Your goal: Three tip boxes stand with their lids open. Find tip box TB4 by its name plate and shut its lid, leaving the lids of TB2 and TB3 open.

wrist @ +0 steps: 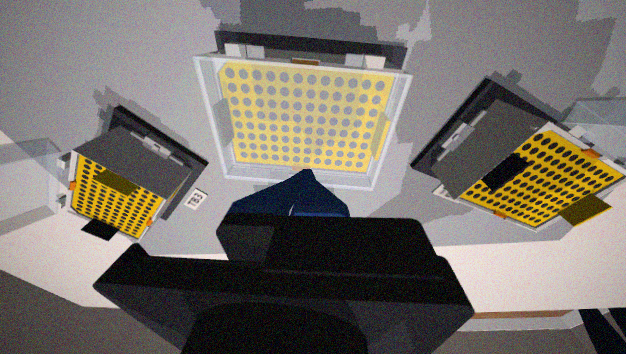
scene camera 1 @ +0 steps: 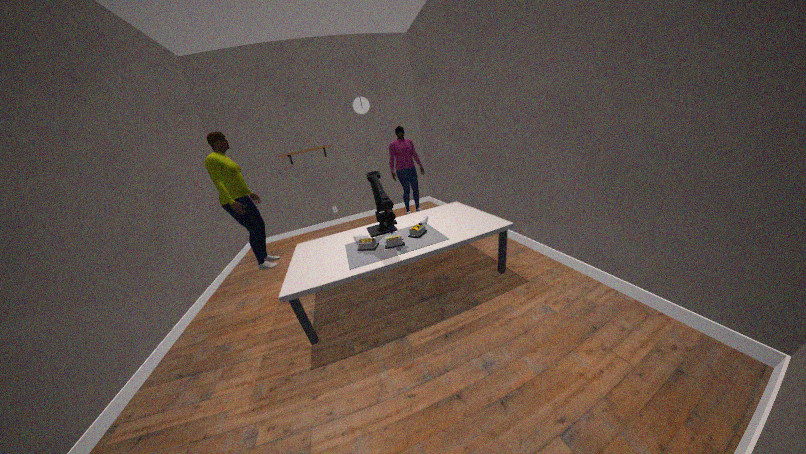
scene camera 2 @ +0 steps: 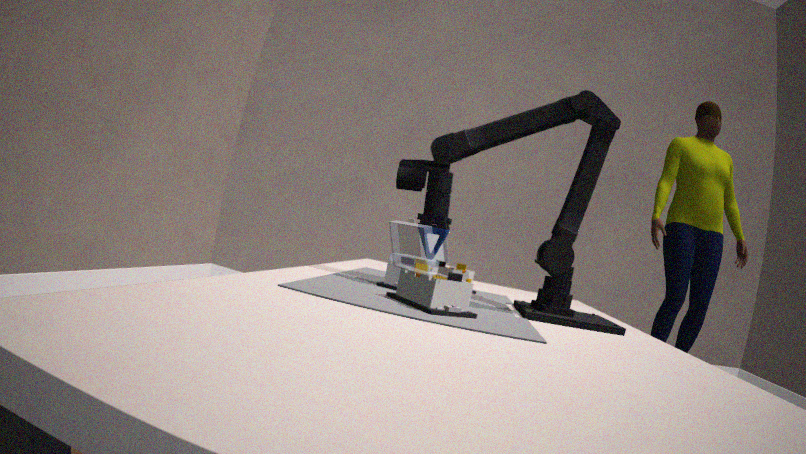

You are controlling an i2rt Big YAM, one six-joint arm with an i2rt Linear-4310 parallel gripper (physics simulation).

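Pixels of known places: gripper, fingertip midpoint: [wrist: 307, 176] [scene camera 1: 391, 233] [scene camera 2: 429, 259]; arm's base, origin of the base link: [scene camera 1: 384, 228] [scene camera 2: 551, 311].
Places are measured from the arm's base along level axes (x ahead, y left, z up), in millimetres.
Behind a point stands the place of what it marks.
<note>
The tip box beside the TB3 plate [wrist: 195, 198] @(x 248, y 158, z -12 mm) is a grey box [wrist: 132, 155] @(x 343, y 150, z 20 mm) [scene camera 1: 417, 230] @(x 379, y 168, z 59 mm) [scene camera 2: 414, 290] @(x 338, y 219, z 14 mm) with a yellow tip rack; its clear lid [wrist: 25, 180] @(x 359, y 225, z 62 mm) [scene camera 2: 407, 239] @(x 369, y 240, z 102 mm) stands open. The middle box [scene camera 1: 394, 241] @(x 383, y -48, z 46 mm) has its clear lid [wrist: 305, 115] @(x 356, y -48, z 63 mm) lying down over the rack; whether it is fully seated I cannot tell. The third box [wrist: 545, 185] [scene camera 1: 366, 244] @(x 308, y -252, z 54 mm), at the right in the wrist view, has its clear lid [wrist: 595, 112] @(x 320, y -219, z 63 mm) open. No TB4 or TB2 plate is readable. My gripper [wrist: 307, 176] @(x 311, y -37, z 65 mm) [scene camera 2: 432, 254] @(x 311, y -37, z 65 mm) is shut and empty, tips at the middle lid's near edge; contact is unclear.
The boxes stand on a grey mat [scene camera 1: 358, 260] @(x 399, y -356, z -14 mm) [scene camera 2: 338, 290] @(x 472, y 230, z -14 mm) on the white table [scene camera 1: 315, 267] @(x 273, y -668, z -17 mm) [scene camera 2: 282, 366] @(x 447, y 749, z -17 mm). The arm's black base [scene camera 2: 569, 320] @(x -14, y 106, z -3 mm) is beside the mat. A person in yellow [scene camera 1: 228, 177] [scene camera 2: 699, 186] and a person in pink [scene camera 1: 402, 155] stand beyond the table.
</note>
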